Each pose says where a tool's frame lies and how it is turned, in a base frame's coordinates. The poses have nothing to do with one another.
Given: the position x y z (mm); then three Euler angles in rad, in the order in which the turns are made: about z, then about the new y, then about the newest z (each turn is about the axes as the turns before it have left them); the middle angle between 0 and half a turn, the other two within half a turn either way.
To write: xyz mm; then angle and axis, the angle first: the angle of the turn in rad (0 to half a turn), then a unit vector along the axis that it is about. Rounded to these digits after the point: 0 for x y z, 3 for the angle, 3 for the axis.
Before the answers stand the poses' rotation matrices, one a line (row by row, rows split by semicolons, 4 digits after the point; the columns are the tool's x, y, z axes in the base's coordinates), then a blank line. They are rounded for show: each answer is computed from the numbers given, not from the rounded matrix.
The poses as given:
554 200 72 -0.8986 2.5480 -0.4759
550 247 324 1.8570 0.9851 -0.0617
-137 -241 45 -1.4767 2.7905 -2.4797
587 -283 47 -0.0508 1.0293 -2.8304
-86 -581 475 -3.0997 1.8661 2.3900
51 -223 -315 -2.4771 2.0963 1.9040
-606 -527 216 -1.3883 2.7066 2.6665
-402 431 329 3.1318 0.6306 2.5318
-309 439 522 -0.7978 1.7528 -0.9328
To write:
-0.8173 0.4590 0.3483; 0.2912 0.8507 -0.4377; -0.4972 -0.2563 -0.8289
-0.0966 -0.9671 -0.2353; 0.5467 -0.2491 0.7994; -0.8317 -0.0514 0.5528
-0.5423 -0.8396 0.0323; -0.7952 0.5004 -0.3424; 0.2713 -0.2114 -0.9390
-0.5056 0.1093 0.8558; -0.2809 -0.9588 -0.0435; 0.8158 -0.2624 0.5154
-0.1838 -0.2291 -0.9559; -0.6911 0.7216 -0.0401; 0.6990 0.6532 -0.2910
0.4536 -0.5749 -0.6810; -0.8451 -0.0349 -0.5335; 0.2829 0.8175 -0.5016
0.5962 -0.7992 0.0765; -0.7100 -0.5693 -0.4144; 0.3747 0.1928 -0.9069
0.6565 0.4706 -0.5896; -0.5792 0.8152 0.0058; 0.4834 0.3377 0.8077
-0.6503 0.3248 0.6867; -0.4838 0.5200 -0.7040; -0.5857 -0.7900 -0.1810

554 200 72 2.686 0.206 0.960 -0.190
550 247 324 1.978 -0.463 0.325 0.824
-137 -241 45 3.003 0.474 -0.865 0.161
587 -283 47 2.915 -0.487 0.089 -0.869
-86 -581 475 1.957 0.374 -0.893 -0.249
51 -223 -315 2.143 0.803 -0.573 -0.161
-606 -527 216 2.793 0.890 -0.437 0.131
-402 431 329 0.877 0.216 -0.698 -0.683
-309 439 522 2.286 -0.057 0.843 -0.535

